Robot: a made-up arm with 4 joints.
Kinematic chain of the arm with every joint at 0, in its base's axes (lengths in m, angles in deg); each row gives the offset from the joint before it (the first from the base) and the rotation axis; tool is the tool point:
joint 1: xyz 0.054 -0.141 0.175 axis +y
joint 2: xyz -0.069 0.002 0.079 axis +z
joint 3: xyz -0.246 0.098 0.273 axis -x
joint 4: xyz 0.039 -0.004 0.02 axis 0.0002 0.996 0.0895
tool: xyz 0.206 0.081 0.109
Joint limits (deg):
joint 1: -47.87..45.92
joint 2: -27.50..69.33
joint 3: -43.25..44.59
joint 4: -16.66..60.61
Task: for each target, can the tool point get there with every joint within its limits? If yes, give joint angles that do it. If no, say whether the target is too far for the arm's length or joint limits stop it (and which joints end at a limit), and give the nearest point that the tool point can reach.
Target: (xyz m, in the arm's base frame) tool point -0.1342 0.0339 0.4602
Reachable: yes | joints -36.07 -19.50 31.68 23.22
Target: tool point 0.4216 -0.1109 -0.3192
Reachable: no: joint limits stop it (at a limit: joint 1, joint 2) | nearest point 0.2447 -0.0094 0.3496 | short by 0.699 m
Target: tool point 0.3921 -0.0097 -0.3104
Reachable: no: joint limits stop it (at a limit: joint 1, joint 2) | nearest point 0.2333 0.0186 0.3439 | short by 0.674 m
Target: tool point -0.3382 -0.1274 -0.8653
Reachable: no: too far | nearest point -0.3121 -0.0847 0.1517 | short by 1.018 m
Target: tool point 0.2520 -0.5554 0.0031
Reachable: no: joint limits stop it (at a limit: joint 1, joint 2, joint 3, joint 4) | nearest point 0.1780 -0.0452 0.3508 | short by 0.622 m
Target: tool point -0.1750 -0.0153 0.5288
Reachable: yes | joints 4.09 54.89 -32.96 54.55
